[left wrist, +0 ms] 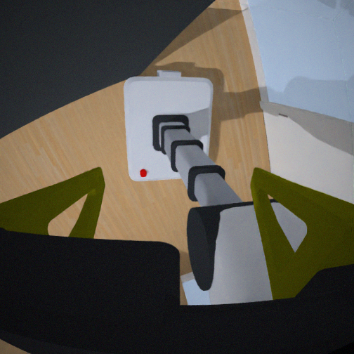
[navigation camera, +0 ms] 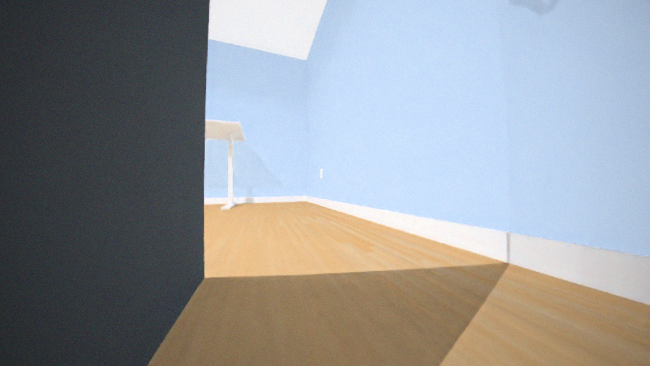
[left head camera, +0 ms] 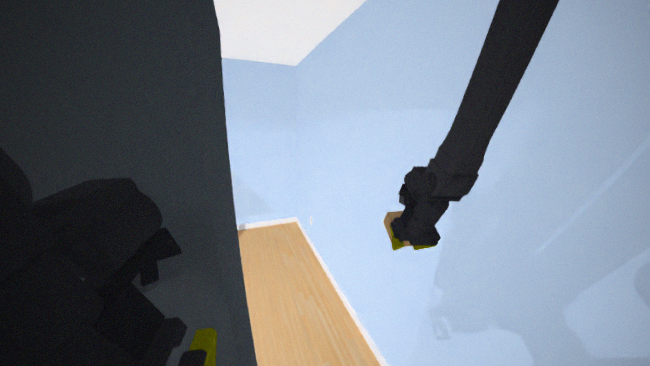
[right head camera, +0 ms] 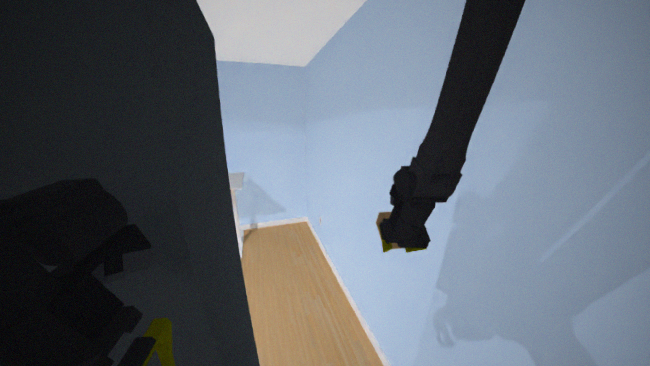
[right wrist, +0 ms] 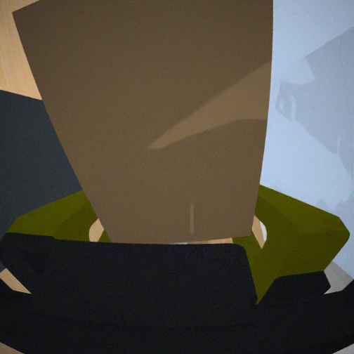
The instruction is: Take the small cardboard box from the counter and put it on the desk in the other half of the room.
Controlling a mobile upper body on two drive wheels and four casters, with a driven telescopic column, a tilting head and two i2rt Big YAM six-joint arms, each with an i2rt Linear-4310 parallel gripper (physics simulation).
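Places are measured from the left arm's base along level axes (x ahead, y left, z up), in metres.
Pixels of known places: right gripper, fingertip midpoint: (left head camera: 403, 248) (right head camera: 394, 250).
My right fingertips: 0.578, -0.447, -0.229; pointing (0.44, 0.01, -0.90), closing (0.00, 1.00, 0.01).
Behind a point stands the place of what it marks, as x, y, z.
The small cardboard box (left head camera: 393, 217) {0.616, -0.421, -0.151} (right head camera: 384, 217) {0.619, -0.421, -0.150} (right wrist: 150, 90) is brown and held off the floor; it fills much of the right wrist view. My right gripper (left head camera: 410, 244) {0.578, -0.447, -0.229} (right head camera: 396, 246) {0.578, -0.447, -0.229} (right wrist: 177, 177) is shut on it, with a yellow-green finger on each side; the fingertips are hidden behind the box. My left gripper (left wrist: 177, 175) is open and empty. A white desk (right head camera: 237, 181) {2.444, 0.843, -0.604} (navigation camera: 225, 130) {2.397, 0.963, -0.629} stands far off by the back wall, partly hidden by a dark panel. The counter cannot be made out.
The tall dark panel (left head camera: 165, 100) {0.333, -0.040, 0.119} (right head camera: 165, 100) {0.365, -0.058, 0.129} (navigation camera: 100, 175) {0.489, -0.015, -1.315} stands close on the left. A blue wall (left head camera: 360, 150) {1.528, -0.532, -0.081} (navigation camera: 425, 125) {1.095, -0.682, -1.053} runs along the right. Wooden floor (left head camera: 295, 300) {1.603, -0.041, -1.554} (navigation camera: 300, 240) {1.083, -0.120, -1.554} lies between them. My white base (left wrist: 140, 110) shows below the left gripper.
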